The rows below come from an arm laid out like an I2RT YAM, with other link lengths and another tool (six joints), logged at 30 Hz.
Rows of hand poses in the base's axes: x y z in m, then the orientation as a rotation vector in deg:
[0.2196 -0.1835 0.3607 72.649 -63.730 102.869]
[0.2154 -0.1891 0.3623 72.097 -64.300 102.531]
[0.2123 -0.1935 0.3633 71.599 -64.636 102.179]
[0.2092 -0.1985 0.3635 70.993 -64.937 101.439]
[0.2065 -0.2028 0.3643 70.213 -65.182 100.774]
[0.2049 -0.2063 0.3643 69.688 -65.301 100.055]
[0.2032 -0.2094 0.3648 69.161 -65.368 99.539]
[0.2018 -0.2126 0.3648 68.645 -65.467 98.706]
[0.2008 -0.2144 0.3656 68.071 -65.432 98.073]
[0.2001 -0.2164 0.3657 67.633 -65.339 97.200]
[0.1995 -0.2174 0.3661 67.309 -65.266 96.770]
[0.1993 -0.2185 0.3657 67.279 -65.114 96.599]
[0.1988 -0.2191 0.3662 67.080 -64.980 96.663]
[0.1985 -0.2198 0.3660 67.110 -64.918 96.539]
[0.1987 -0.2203 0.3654 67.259 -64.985 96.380]
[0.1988 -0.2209 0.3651 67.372 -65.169 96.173]
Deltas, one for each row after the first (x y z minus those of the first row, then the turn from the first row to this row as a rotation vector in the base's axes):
[-0.0042 -0.0056 0.0016 0.166 -0.219 -0.625]
[-0.0073 -0.0100 0.0026 0.195 -0.317 -1.197]
[-0.0104 -0.0150 0.0028 0.173 -0.203 -2.083]
[-0.0131 -0.0193 0.0036 0.032 -0.177 -3.019]
[-0.0147 -0.0228 0.0036 -0.079 0.025 -3.821]
[-0.0164 -0.0259 0.0041 -0.237 0.121 -4.486]
[-0.0178 -0.0291 0.0041 -0.346 0.401 -5.356]
[-0.0188 -0.0309 0.0049 -0.588 0.592 -6.116]
[-0.0195 -0.0329 0.0050 -0.793 1.004 -6.944]
[-0.0201 -0.0339 0.0054 -0.962 1.178 -7.415]
[-0.0203 -0.0350 0.0050 -1.073 1.336 -7.527]
[-0.0208 -0.0356 0.0055 -1.263 1.277 -7.591]
[-0.0211 -0.0363 0.0053 -1.285 1.391 -7.647]
[-0.0209 -0.0368 0.0047 -1.160 1.517 -7.668]
[-0.0208 -0.0374 0.0044 -0.962 1.610 -7.756]

